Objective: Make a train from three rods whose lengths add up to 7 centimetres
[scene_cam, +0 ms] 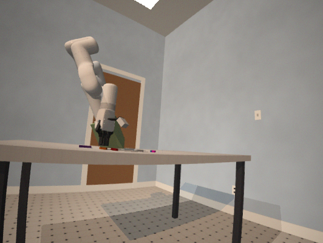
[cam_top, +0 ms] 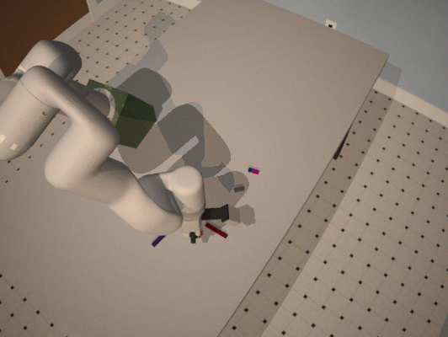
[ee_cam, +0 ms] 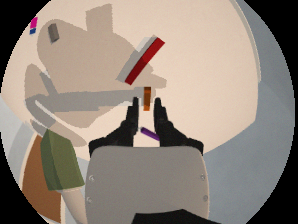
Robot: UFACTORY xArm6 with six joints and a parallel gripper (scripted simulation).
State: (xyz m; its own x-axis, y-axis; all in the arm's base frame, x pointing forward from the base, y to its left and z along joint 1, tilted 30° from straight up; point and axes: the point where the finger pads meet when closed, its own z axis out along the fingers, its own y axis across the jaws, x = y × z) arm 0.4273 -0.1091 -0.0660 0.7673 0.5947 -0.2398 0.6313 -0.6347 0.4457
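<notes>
Now: the orange rod 3 cm below my hand. From my hand the other things lie so: red rod 4 cm to the left, 4 cm ahead, 3 cm below; then purple rod 8 cm to the right, 7 cm behind, 3 cm below; then grey rod 19 cm to the left, 3 cm below, 1 cm ahead.
</notes>
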